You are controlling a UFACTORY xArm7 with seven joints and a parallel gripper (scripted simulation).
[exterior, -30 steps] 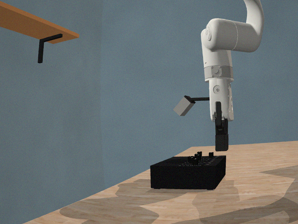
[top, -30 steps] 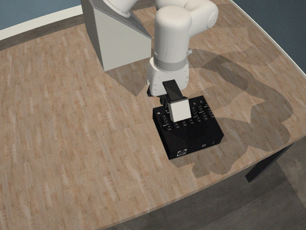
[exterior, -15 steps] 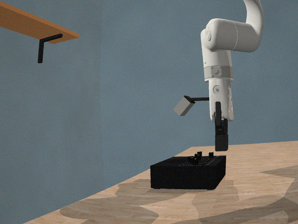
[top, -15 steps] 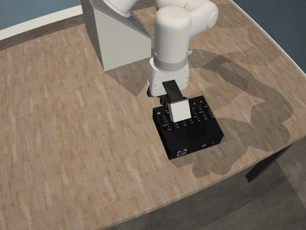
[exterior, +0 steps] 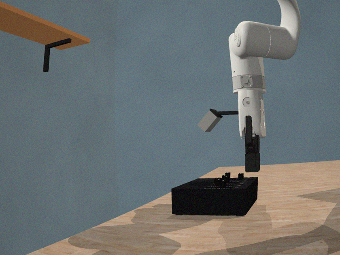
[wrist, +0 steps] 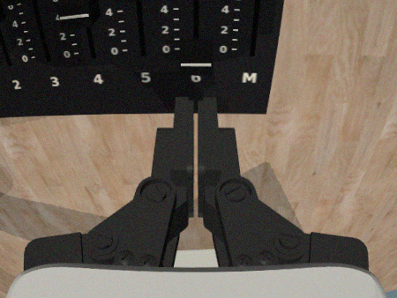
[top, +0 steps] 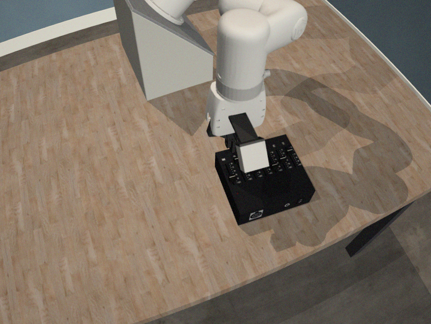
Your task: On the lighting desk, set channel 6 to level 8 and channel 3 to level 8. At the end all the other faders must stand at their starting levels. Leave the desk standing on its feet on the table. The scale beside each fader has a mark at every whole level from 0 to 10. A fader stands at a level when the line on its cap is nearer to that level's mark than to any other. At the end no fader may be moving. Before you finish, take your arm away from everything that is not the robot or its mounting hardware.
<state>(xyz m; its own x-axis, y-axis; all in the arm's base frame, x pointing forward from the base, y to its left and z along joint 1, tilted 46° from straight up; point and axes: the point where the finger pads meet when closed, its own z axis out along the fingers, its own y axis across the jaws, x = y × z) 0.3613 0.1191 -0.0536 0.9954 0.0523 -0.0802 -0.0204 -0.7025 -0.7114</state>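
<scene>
Right now my hand is 3 cm short of the channel 6 fader cap and 3 cm above it. The rest, counted from my hand: channel 3 fader cap: 6 cm to the left, 6 cm ahead, 3 cm below; then master fader cap: 6 cm ahead, 3 cm below, 2 cm to the right; then channel 5 fader cap: 6 cm ahead, 3 cm below, 2 cm to the left.
</scene>
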